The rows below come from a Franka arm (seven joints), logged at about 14 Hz.
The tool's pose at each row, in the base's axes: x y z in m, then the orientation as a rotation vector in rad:
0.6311, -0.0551, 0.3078, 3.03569, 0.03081, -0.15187
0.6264, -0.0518, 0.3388, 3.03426, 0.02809, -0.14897
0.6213, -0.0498, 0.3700, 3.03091, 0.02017, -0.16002
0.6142, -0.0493, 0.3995, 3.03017, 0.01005, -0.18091
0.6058, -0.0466, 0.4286, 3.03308, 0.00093, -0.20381
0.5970, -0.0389, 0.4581, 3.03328, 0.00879, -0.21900
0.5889, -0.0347, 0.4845, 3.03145, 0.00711, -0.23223
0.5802, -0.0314, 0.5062, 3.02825, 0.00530, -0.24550
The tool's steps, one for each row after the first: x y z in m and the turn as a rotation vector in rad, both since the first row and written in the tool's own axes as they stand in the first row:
-0.0077, -0.0003, -0.0306, -0.00152, 0.00175, 0.00195
-0.0159, 0.0007, -0.0611, -0.00405, -0.00591, 0.00689
-0.0259, 0.0030, -0.0897, -0.00323, -0.01997, 0.01281
-0.0372, 0.0031, -0.1180, 0.00151, -0.03512, 0.01781
-0.0488, -0.0018, -0.1471, 0.00258, -0.04478, 0.01209
-0.0594, -0.0036, -0.1728, 0.00184, -0.05359, 0.01278
-0.0702, -0.0049, -0.1938, -0.00019, -0.06252, 0.01361

